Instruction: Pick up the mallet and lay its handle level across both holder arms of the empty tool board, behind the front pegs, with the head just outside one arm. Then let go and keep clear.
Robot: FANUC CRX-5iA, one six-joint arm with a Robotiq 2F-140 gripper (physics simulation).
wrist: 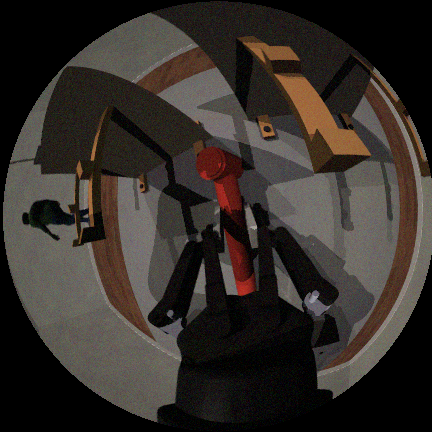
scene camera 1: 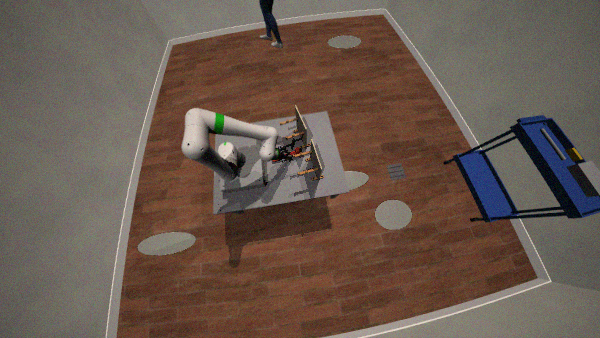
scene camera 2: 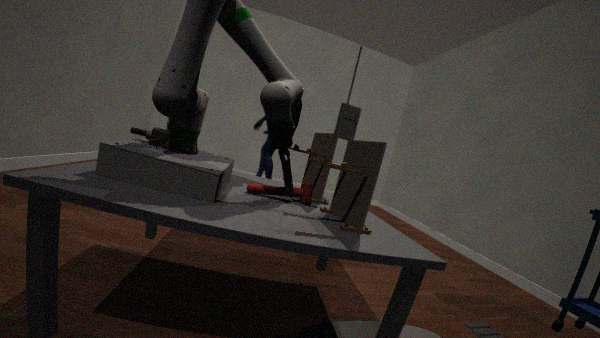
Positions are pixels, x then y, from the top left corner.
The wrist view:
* my gripper: 232, 212
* red mallet: 223, 167, gripped by my gripper
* tool board: 272, 71
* tool board: 101, 124
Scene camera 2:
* tool board: 316, 174
